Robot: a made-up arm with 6 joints. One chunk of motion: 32 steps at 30 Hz.
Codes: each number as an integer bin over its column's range. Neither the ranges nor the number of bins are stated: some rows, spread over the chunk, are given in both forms.
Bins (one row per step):
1: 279 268 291 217 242 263
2: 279 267 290 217 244 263
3: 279 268 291 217 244 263
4: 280 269 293 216 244 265
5: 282 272 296 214 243 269
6: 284 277 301 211 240 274
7: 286 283 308 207 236 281
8: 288 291 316 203 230 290
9: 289 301 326 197 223 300
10: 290 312 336 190 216 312
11: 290 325 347 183 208 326
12: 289 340 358 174 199 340
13: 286 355 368 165 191 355
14: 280 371 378 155 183 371
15: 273 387 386 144 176 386
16: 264 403 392 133 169 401
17: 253 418 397 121 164 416
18: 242 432 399 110 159 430
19: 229 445 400 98 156 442
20: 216 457 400 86 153 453
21: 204 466 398 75 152 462
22: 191 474 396 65 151 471
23: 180 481 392 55 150 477
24: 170 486 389 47 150 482
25: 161 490 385 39 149 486
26: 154 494 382 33 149 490
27: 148 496 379 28 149 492
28: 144 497 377 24 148 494
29: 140 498 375 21 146 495
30: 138 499 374 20 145 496
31: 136 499 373 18 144 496
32: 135 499 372 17 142 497
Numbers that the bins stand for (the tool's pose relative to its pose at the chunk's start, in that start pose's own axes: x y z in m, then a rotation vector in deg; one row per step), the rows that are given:
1: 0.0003 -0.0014 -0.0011 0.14 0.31 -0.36
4: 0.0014 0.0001 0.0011 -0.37 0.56 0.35
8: 0.0100 0.0328 0.0263 -6.90 -1.19 9.15
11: 0.0121 0.0834 0.0603 -16.96 -3.95 21.83
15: -0.0062 0.1756 0.1030 -36.58 -7.96 42.97
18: -0.0395 0.2425 0.1173 -53.68 -10.09 58.47
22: -0.0944 0.3050 0.1140 -76.31 -11.09 72.91
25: -0.1267 0.3288 0.1019 -89.39 -11.34 78.19
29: -0.1493 0.3407 0.0910 -98.44 -11.71 81.36
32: -0.1547 0.3422 0.0877 -100.45 -12.22 82.07
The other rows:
2: 0.0003 -0.0029 -0.0022 0.14 0.56 -0.36
3: 0.0003 -0.0014 -0.0011 0.14 0.56 -0.36
5: 0.0035 0.0045 0.0044 -1.37 0.43 1.76
6: 0.0057 0.0120 0.0099 -2.88 0.06 3.52
7: 0.0078 0.0209 0.0175 -4.89 -0.44 5.98
9: 0.0111 0.0477 0.0373 -9.92 -2.07 12.68
10: 0.0121 0.0640 0.0482 -13.44 -2.95 16.90
12: 0.0111 0.1057 0.0723 -21.49 -5.08 26.77
13: 0.0078 0.1280 0.0833 -26.02 -6.08 32.05
14: 0.0014 0.1518 0.0942 -31.05 -7.08 37.68
16: -0.0159 0.1994 0.1096 -42.11 -8.83 48.25
17: -0.0277 0.2217 0.1151 -48.14 -9.46 53.54
19: -0.0535 0.2618 0.1184 -59.71 -10.46 62.69
20: -0.0675 0.2797 0.1184 -65.75 -10.84 66.57
21: -0.0804 0.2931 0.1162 -71.28 -10.96 69.74
23: -0.1063 0.3154 0.1096 -81.34 -11.21 75.02
24: -0.1170 0.3228 0.1063 -85.36 -11.21 76.78
26: -0.1342 0.3347 0.0986 -92.40 -11.34 79.60
27: -0.1407 0.3377 0.0953 -94.92 -11.34 80.31
28: -0.1450 0.3392 0.0932 -96.93 -11.46 81.01
30: -0.1515 0.3422 0.0899 -98.94 -11.84 81.72
31: -0.1536 0.3422 0.0888 -99.95 -11.96 81.72

